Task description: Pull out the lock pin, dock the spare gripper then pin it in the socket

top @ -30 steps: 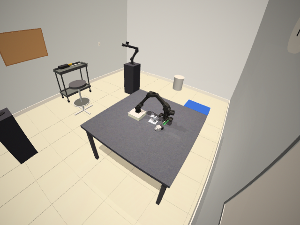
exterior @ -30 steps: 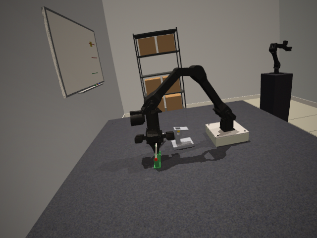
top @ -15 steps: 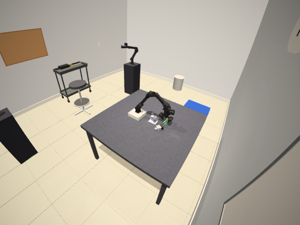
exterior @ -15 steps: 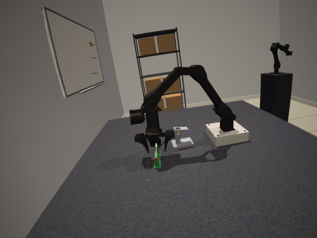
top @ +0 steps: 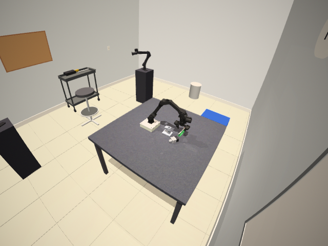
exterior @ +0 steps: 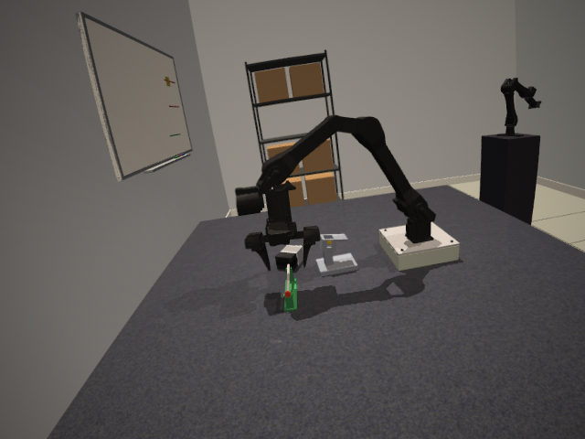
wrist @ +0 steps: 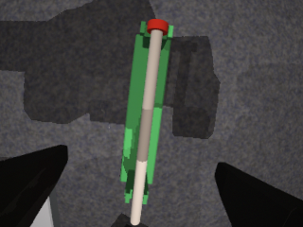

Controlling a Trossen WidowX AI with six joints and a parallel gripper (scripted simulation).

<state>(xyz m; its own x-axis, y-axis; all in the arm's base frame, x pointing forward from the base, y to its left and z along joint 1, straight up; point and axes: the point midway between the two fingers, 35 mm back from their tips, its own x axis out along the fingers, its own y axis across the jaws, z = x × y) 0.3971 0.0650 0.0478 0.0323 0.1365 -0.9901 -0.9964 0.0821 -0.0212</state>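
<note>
The green cradle lies 4 cm below my gripper tip and 2 cm to the left of it. The rest, counted from my gripper tip: spare gripper: 16 cm to the right, 5 cm below, 2 cm behind; grey mount: 14 cm behind, 8 cm to the right, 2 cm below.
</note>
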